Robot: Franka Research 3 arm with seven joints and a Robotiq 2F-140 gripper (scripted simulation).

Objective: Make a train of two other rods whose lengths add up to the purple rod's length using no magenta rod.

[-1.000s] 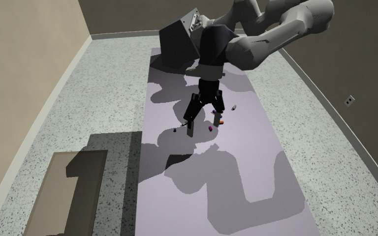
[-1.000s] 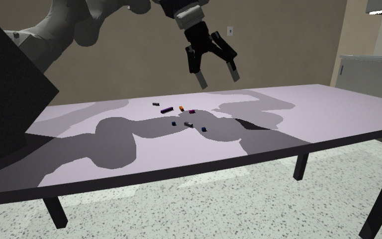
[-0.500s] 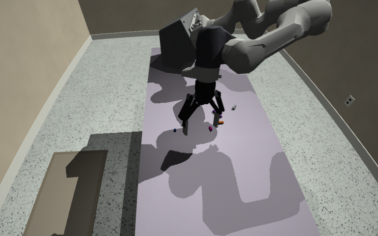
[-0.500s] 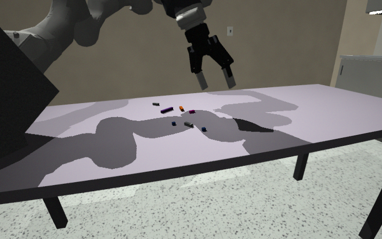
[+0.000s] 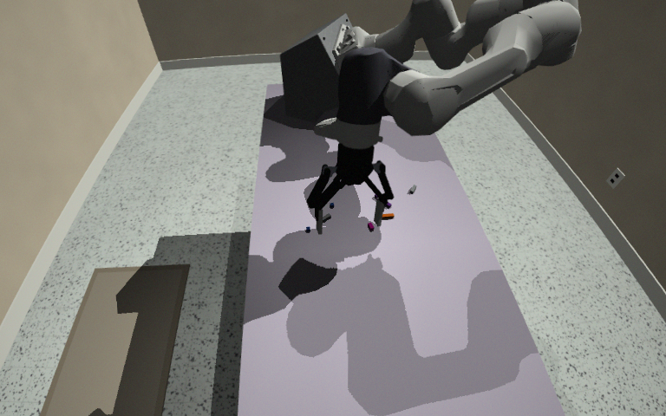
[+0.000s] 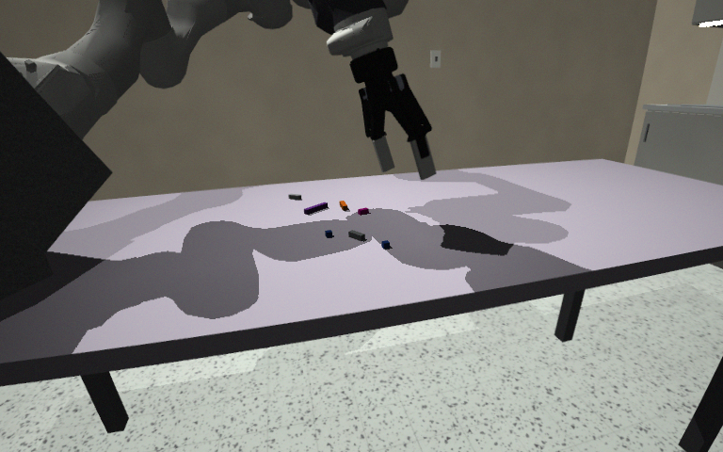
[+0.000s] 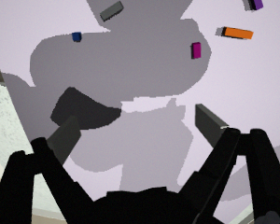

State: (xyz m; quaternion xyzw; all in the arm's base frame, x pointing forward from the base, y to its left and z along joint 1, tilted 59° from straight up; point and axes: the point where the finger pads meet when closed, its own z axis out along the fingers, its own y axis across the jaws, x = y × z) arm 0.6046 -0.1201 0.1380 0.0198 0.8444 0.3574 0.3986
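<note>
My hand is 8 cm past the magenta rod, 6 cm to the right of it and 10 cm above it. Also, from my hand: purple rod 18 cm behind, 10 cm to the left, 10 cm below; orange rod 12 cm behind, 11 cm to the left, 10 cm below.
</note>
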